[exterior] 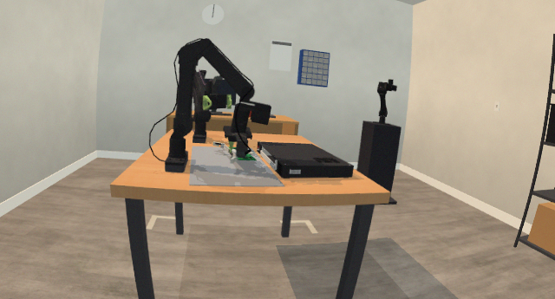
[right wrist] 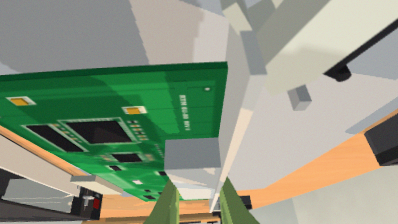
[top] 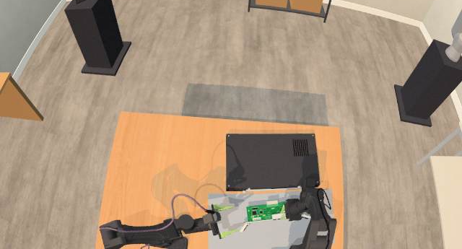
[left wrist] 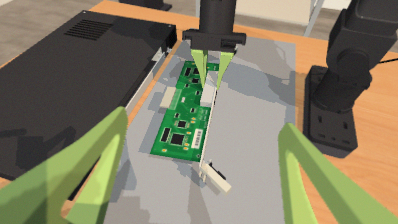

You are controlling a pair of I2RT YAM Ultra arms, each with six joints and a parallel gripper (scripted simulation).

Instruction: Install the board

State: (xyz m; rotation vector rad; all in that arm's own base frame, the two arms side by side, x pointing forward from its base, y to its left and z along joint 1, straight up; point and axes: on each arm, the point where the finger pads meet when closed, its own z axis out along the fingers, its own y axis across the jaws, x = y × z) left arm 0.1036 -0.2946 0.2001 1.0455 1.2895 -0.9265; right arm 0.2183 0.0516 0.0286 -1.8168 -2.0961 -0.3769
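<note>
The grey mat lies 2 cm behind my right hand, 2 cm to the left of it and 6 cm below it. The rest, counted from my right hand: black enclosure (25 cm ahead, 7 cm to the left, 2 cm below).
</note>
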